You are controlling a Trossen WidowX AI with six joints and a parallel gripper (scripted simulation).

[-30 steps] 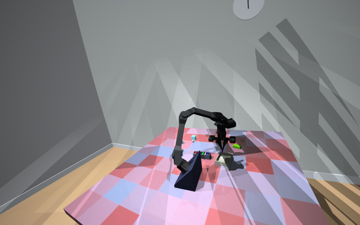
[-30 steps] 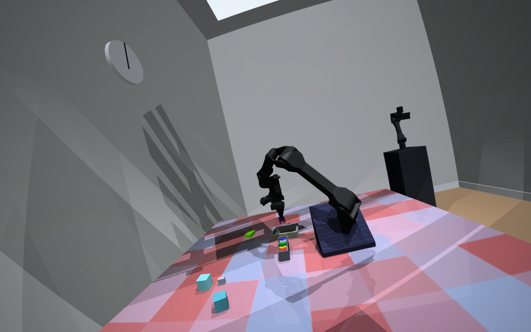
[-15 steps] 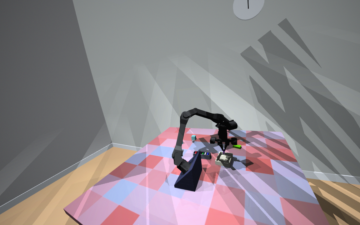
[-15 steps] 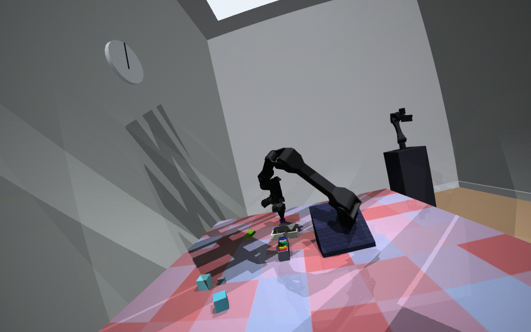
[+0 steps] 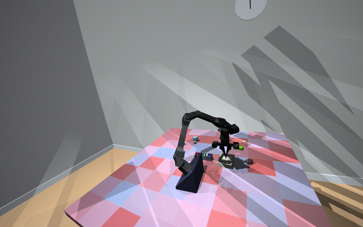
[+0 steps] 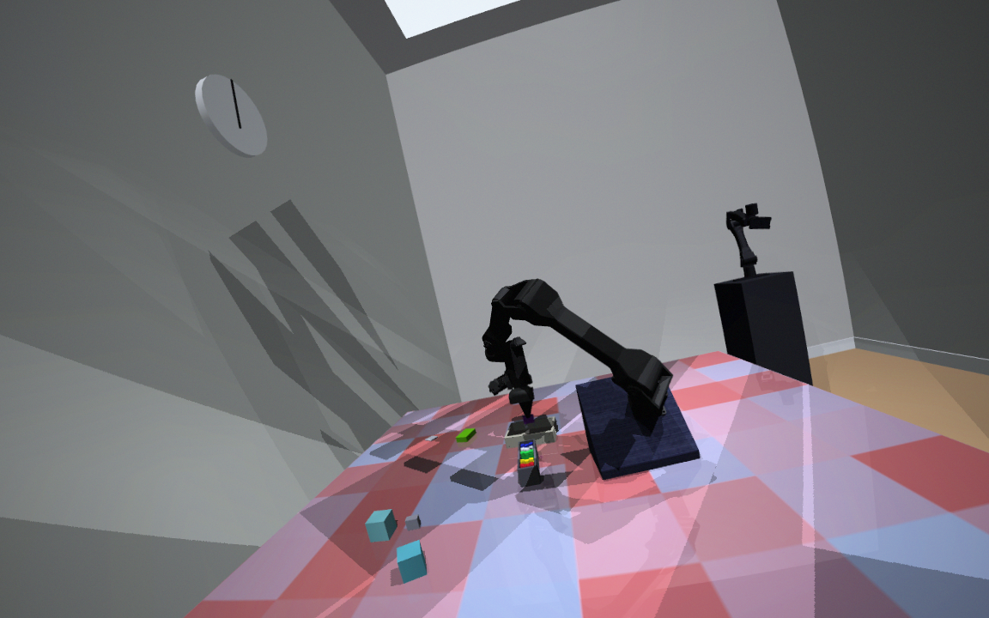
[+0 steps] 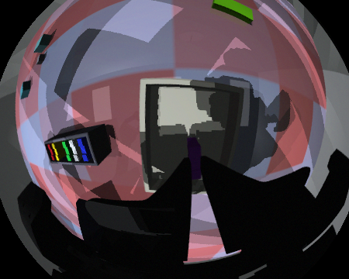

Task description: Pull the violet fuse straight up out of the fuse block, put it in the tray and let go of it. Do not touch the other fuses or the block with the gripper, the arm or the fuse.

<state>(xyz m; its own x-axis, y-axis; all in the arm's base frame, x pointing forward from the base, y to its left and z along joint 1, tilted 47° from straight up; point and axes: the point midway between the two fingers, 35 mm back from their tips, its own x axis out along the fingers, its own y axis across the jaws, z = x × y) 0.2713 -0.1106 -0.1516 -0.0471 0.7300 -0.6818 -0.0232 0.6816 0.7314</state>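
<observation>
Right now the violet fuse is 1 cm below my gripper tip. From my gripper tip the other things lie so: white tray 6 cm below.
</observation>
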